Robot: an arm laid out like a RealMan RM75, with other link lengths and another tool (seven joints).
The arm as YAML. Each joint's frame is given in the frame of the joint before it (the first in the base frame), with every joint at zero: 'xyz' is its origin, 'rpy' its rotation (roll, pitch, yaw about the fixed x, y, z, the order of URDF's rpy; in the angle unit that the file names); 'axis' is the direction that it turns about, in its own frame. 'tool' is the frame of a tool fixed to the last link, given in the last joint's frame.
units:
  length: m
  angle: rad
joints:
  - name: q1
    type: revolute
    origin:
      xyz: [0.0, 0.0, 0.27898]
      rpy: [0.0, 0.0, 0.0]
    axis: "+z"
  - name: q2
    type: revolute
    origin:
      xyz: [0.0, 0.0, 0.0]
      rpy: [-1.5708, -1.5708, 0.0]
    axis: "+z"
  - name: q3
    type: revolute
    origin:
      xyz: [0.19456, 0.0, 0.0]
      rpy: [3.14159, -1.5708, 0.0]
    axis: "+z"
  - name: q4
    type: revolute
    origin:
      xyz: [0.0, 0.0, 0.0]
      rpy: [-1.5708, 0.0, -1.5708]
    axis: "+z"
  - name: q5
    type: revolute
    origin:
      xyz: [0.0, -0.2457, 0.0]
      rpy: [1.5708, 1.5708, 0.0]
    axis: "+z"
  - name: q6
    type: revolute
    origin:
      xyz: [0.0, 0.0, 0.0]
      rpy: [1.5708, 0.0, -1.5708]
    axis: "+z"
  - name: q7
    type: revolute
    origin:
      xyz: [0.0, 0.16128, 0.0]
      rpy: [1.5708, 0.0, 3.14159]
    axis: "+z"
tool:
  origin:
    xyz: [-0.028, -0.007, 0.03]
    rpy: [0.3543, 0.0, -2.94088]
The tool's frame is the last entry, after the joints.
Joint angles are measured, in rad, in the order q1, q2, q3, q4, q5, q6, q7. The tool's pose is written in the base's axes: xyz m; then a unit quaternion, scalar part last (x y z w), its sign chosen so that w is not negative. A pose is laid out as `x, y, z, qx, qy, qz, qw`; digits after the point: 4 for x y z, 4 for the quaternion.
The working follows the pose.
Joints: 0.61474 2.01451 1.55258 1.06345 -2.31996 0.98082 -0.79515
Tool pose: 0.1291, 0.4349, -0.0252, -0.3230, -0.9434, -0.0745, 0.0130
Where each joint sits with the arm in this pose, in the base's axes (m; each line is computed from the numbers above, not from the rounded line before):
q1: 0.0000 0.0000 0.2790
q2: 0.0000 0.0000 0.2790
q3: 0.1436 0.1013 0.1955
q4: 0.1436 0.1013 0.1955
q5: 0.1064 0.3380 0.1407
q6: 0.1064 0.3380 0.1407
q7: 0.1442 0.4042 -0.0015
the tool: 0.1291 0.4349 -0.0252

